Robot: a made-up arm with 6 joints. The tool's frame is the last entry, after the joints.
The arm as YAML. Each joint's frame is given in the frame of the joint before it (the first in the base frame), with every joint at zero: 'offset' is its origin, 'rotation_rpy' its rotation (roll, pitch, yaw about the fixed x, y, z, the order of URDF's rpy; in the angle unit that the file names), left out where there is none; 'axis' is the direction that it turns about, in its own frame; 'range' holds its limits. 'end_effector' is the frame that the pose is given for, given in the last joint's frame.
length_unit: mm
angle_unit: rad
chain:
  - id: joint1
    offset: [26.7, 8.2, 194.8]
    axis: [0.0, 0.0, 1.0]
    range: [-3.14, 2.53]
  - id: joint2
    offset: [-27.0, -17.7, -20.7]
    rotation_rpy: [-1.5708, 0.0, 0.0]
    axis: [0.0, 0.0, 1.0]
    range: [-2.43, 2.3]
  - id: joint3
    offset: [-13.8, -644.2, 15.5]
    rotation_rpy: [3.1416, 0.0, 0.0]
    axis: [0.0, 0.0, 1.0]
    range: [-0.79, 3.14]
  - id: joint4
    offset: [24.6, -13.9, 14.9]
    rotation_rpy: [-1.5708, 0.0, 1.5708]
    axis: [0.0, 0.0, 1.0]
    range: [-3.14, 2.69]
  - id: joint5
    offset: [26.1, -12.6, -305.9]
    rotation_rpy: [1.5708, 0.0, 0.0]
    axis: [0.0, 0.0, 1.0]
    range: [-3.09, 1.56]
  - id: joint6
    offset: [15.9, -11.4, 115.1]
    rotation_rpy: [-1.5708, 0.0, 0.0]
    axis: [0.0, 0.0, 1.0]
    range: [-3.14, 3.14]
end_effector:
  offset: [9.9, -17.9, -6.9]
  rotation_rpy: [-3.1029, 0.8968, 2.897]
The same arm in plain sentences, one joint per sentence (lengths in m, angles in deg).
The arm has six revolute joints in a row. What follows holds with every joint at zero, and every direction is one of the base frame's.
The first joint lies 0.0267 m along +x and 0.0082 m along +y and 0.1948 m along +z from the base frame's origin and turns about +z, from -179.91 to 144.96 deg.
The second joint lies 0.0270 m along -x and 0.0177 m along -y and 0.0207 m along -z from the first joint and turns about +y, from -139.23 to 131.78 deg.
The third joint lies 0.0138 m along -x and 0.0155 m along +y and 0.6442 m along +z from the second joint and turns about -y, from -45.26 to 179.91 deg.
The fourth joint lies 0.0246 m along +x and 0.0149 m along -y and 0.0139 m along -z from the third joint and turns about -x, from -179.91 to 154.13 deg.
The fifth joint lies 0.3059 m along +x and 0.0126 m along -y and 0.0261 m along +z from the fourth joint and turns about -y, from -177.04 to 89.38 deg.
The sixth joint lies 0.0114 m along +x and 0.1151 m along -y and 0.0159 m along +z from the fifth joint and turns about -x, from -179.91 to 179.91 deg.
The tool frame, which is the frame that the pose is given for, lies 0.0069 m along +x and 0.0179 m along -y and 0.0099 m along +z from the sixth joint; its axes are the base frame's turned by roll 19.93, pitch 37.27 and yaw 10.95 deg (as in URDF: about the fixed x, then y, then z).

